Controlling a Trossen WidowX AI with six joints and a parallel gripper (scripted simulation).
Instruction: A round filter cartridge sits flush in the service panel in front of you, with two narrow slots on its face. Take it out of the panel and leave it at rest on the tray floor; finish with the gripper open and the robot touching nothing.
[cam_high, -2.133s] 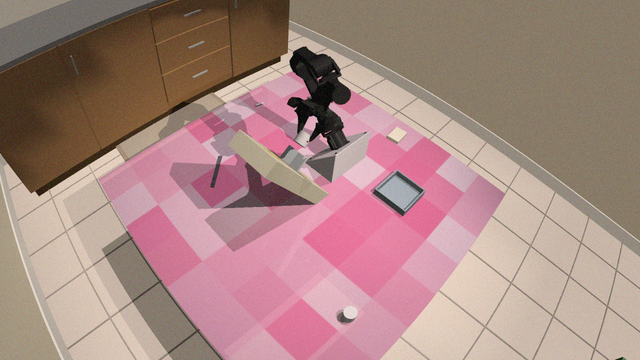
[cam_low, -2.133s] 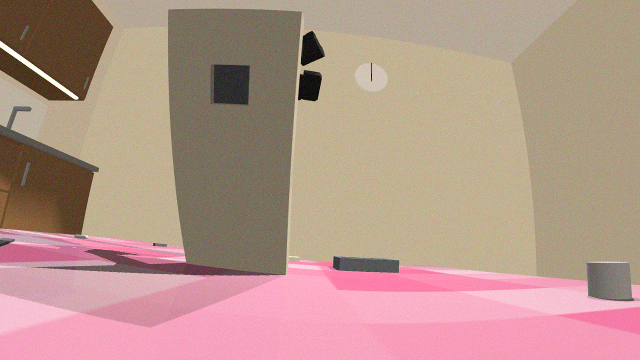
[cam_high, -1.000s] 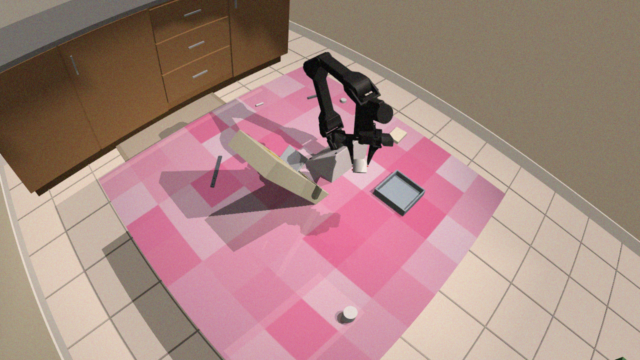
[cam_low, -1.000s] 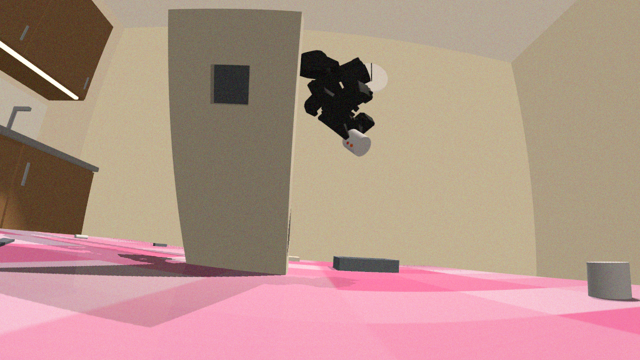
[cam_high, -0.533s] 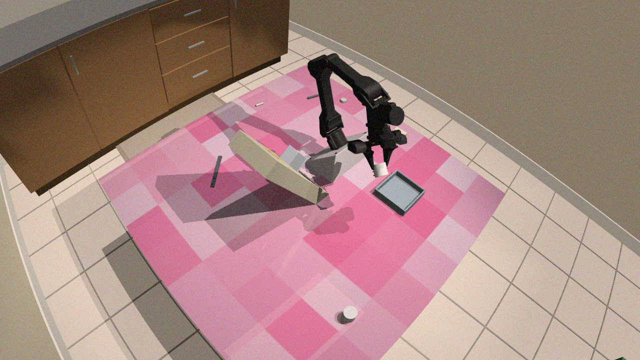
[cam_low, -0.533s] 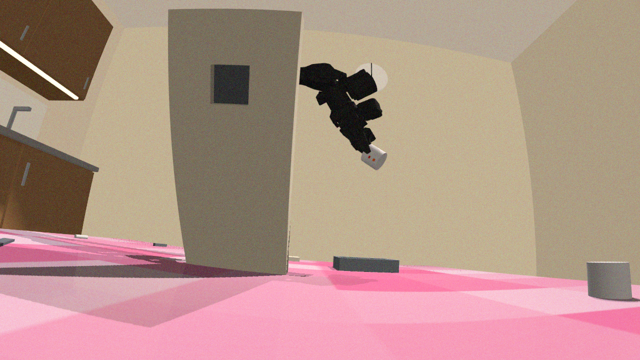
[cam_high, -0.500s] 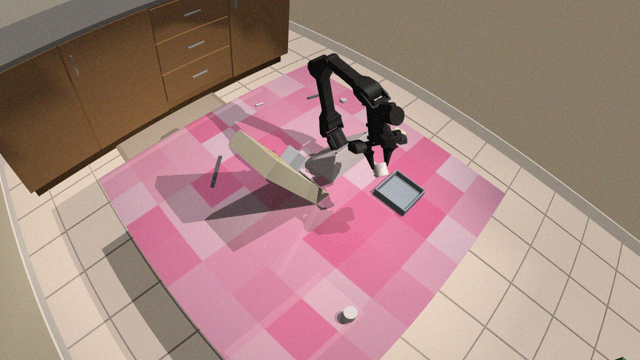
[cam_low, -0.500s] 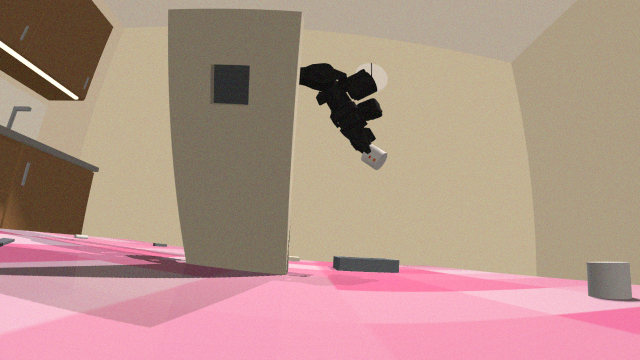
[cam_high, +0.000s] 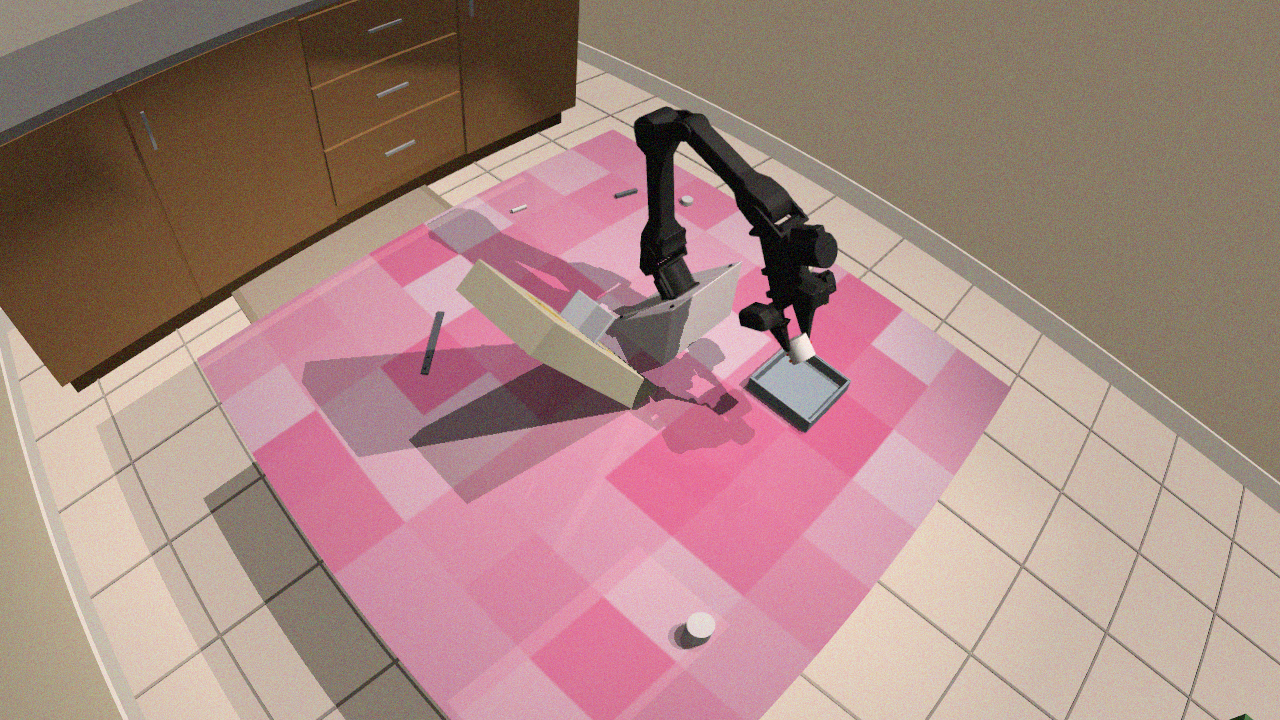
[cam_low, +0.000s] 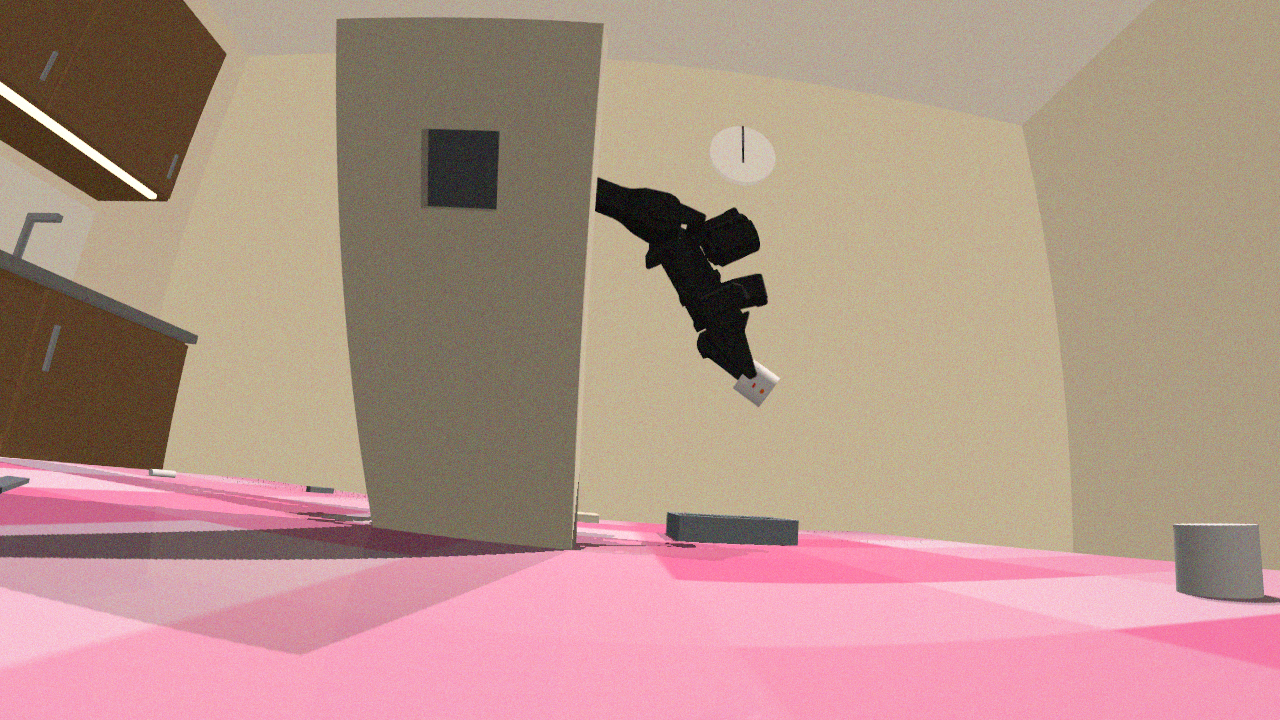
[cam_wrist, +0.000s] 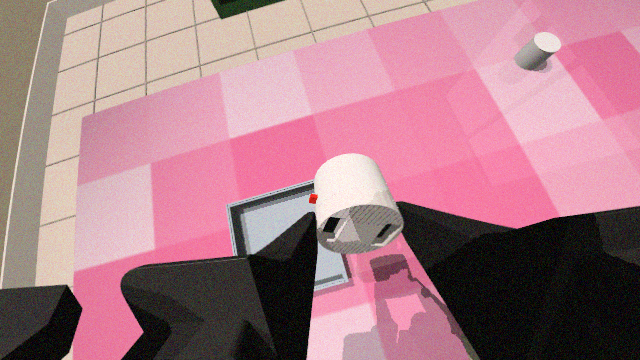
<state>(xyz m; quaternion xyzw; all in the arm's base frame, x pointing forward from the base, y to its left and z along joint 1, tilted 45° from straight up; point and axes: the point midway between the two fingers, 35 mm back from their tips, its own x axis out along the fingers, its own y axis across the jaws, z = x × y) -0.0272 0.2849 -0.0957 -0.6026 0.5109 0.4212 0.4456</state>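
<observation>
Now: the grey tray 90 mm behind my gripper tip, 20 mm to the right of it and 190 mm below it. The rest, counted from my gripper tip: white round filter cartridge (right at my gripper tip); beige pad (330 mm behind, 270 mm to the right, 190 mm below).
</observation>
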